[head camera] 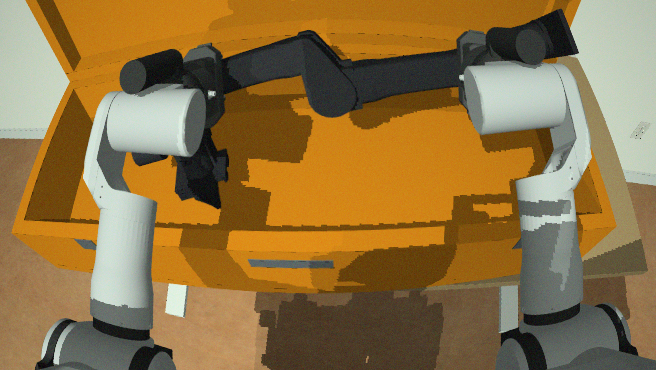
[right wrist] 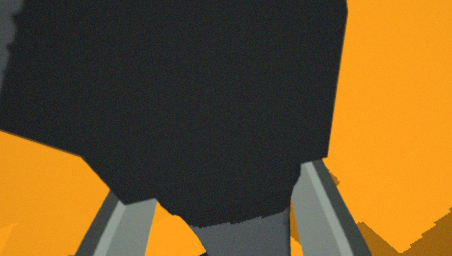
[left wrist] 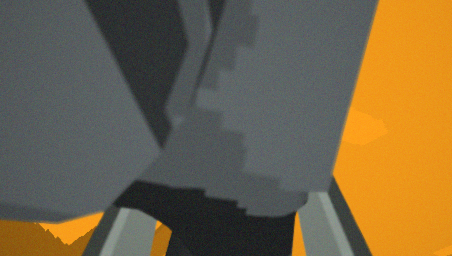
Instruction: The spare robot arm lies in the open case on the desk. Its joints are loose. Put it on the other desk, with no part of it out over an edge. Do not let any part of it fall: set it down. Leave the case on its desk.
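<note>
The spare robot arm is dark grey and bent at the middle. It hangs raised over the floor of the open orange case. Its flared end shows at the upper right; another end hangs down near my left wrist, low over the case floor. My left gripper is shut on a link at the left, and my right gripper on a link at the right. In the head view my wrists hide the fingers. The other desk does not show.
The case stands on a tan desk, which shows at the right. The case's raised lid is behind the spare arm. The case's side walls stand close outside both my wrists. Pale desk legs and brown floor show in front.
</note>
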